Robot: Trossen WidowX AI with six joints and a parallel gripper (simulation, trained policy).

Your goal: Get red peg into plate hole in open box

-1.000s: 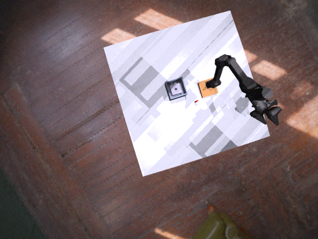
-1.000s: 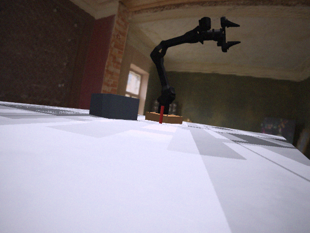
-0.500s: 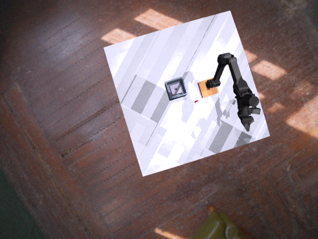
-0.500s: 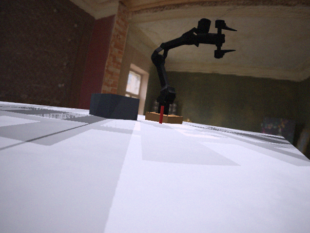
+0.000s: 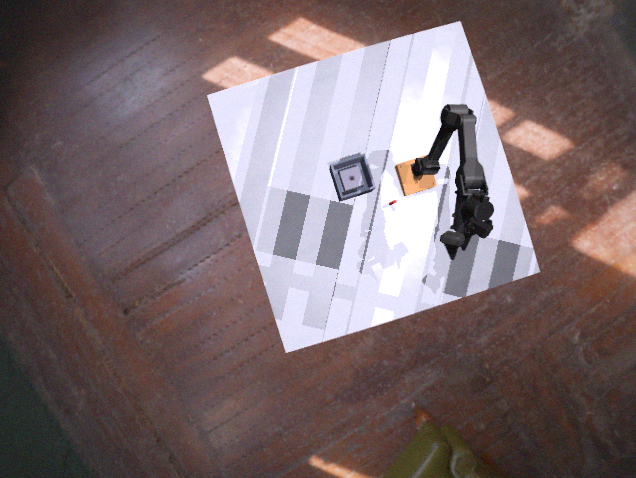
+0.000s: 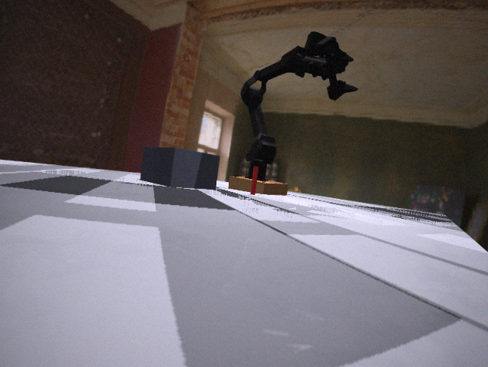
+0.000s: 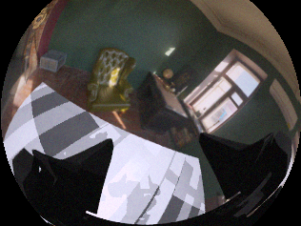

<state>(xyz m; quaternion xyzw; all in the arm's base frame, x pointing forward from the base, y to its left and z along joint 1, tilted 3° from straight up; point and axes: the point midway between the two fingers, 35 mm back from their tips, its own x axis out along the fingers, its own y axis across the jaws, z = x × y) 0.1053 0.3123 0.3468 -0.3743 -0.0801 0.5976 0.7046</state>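
Right now the red peg is 40 mm ahead of my gripper tip, 250 mm to the right of it and 320 mm below it. Also, from my gripper tip: dark box (180 mm ahead, 420 mm to the right, 330 mm below); then pale plate (180 mm ahead, 420 mm to the right, 310 mm below).
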